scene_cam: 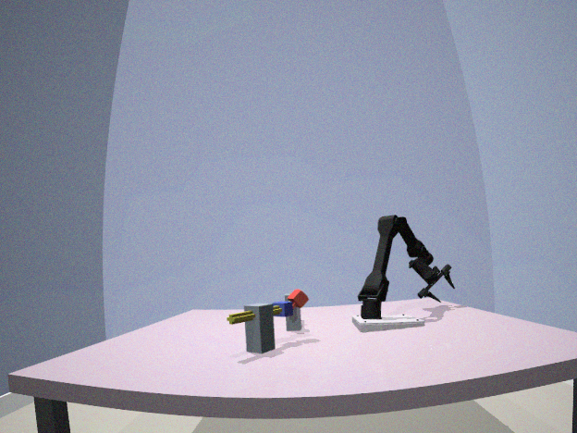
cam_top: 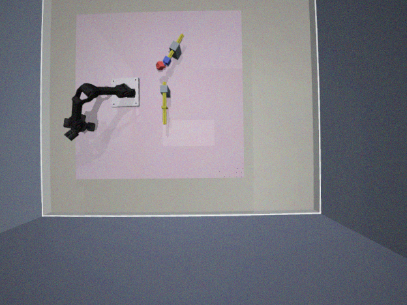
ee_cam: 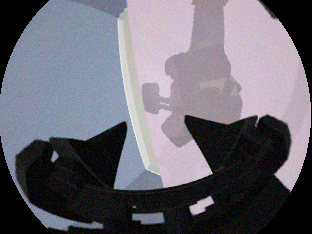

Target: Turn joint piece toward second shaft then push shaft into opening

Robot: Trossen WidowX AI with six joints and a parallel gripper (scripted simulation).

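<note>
Now: the red joint piece 620 mm ahead of my gripper tip, 410 mm to the left of it and 70 mm above it.
</note>
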